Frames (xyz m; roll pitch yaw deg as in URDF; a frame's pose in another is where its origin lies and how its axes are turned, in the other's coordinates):
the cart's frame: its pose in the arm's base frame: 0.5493 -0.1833 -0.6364 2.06 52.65 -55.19
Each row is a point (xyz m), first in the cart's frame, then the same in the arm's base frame.
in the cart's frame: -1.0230 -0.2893 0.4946
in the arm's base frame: 0.1626 -0.1647 0.4704
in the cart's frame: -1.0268 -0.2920 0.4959
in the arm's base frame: 0.1596 -0.1652 0.4741
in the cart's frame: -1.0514 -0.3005 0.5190
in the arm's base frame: 0.1538 -0.1731 0.5075
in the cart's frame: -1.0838 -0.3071 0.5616
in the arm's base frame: 0.1551 -0.1893 0.5590
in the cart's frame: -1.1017 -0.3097 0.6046
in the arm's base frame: 0.1649 -0.2107 0.5992
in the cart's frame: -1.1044 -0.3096 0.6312
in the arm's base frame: 0.1754 -0.2272 0.6175
